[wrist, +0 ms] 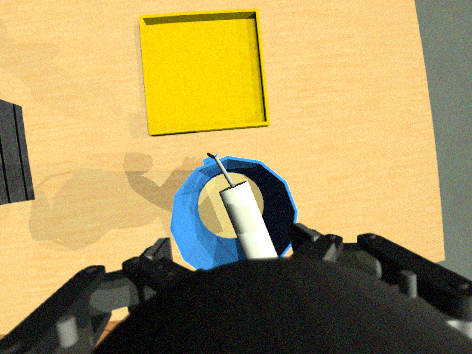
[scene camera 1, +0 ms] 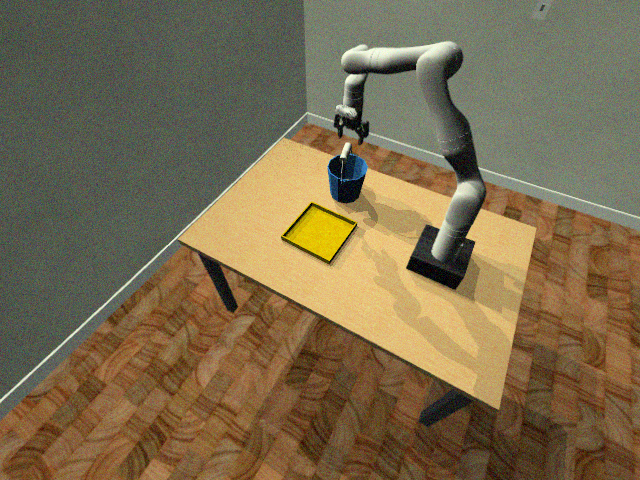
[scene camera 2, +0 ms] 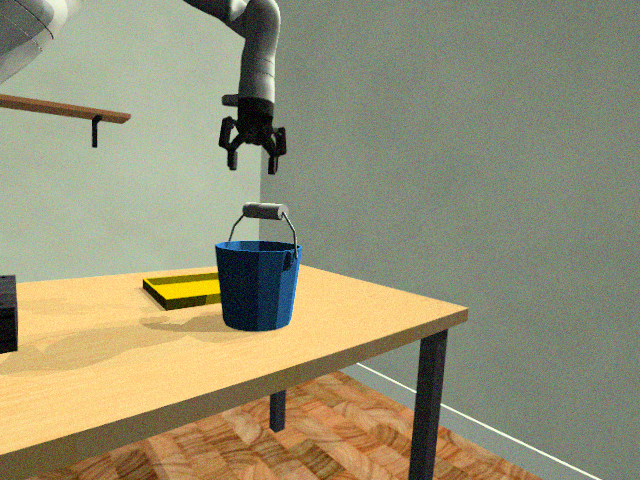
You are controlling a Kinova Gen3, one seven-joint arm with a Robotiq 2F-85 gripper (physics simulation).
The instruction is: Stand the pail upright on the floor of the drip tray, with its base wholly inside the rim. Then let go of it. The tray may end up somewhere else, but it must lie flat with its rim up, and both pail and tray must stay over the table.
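Seen in the pictures: gripper, between the fingertips: (wrist: 232,243) (scene camera 1: 350,140) (scene camera 2: 253,172); arm's base, origin of its link: (scene camera 1: 443,253).
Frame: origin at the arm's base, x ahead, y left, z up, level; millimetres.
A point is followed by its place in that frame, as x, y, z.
A blue pail (scene camera 1: 346,180) {459, -210, 73} (scene camera 2: 257,289) {418, -357, 1} (wrist: 187,225) {397, -291, 16} stands upright on the table, beside the tray and apart from it. Its wire handle stands up, with a white grip (scene camera 1: 345,150) {492, -291, 166} (scene camera 2: 263,210) {474, -309, 152} (wrist: 247,220) {490, -280, 166} above the rim. The yellow drip tray (scene camera 1: 320,233) {514, -9, -85} (scene camera 2: 186,288) {508, 35, -85} (wrist: 205,75) {519, -18, -85} lies flat with its rim up; in the second scene view the pail hides part of it. My gripper (scene camera 1: 349,138) {472, -276, 231} (scene camera 2: 252,170) {472, -276, 231} is open and empty, pointing down a little above the pail's grip. In the wrist view its fingers show at either side of the pail, and the gripper's body hides the near end of the grip.
The table (scene camera 1: 248,206) {894, -63, -89} (scene camera 2: 361,315) {672, -444, -89} (wrist: 340,100) {791, -162, -89} carries the pail and the tray. The arm's black base (scene camera 1: 439,263) {12, 58, 4} (scene camera 2: 7,315) {70, -143, -27} (wrist: 15,155) {99, -53, -58} stands on the table on the far side from the corner walls. A wooden shelf (scene camera 2: 62,108) is on the wall behind. The pail stands near a table edge.
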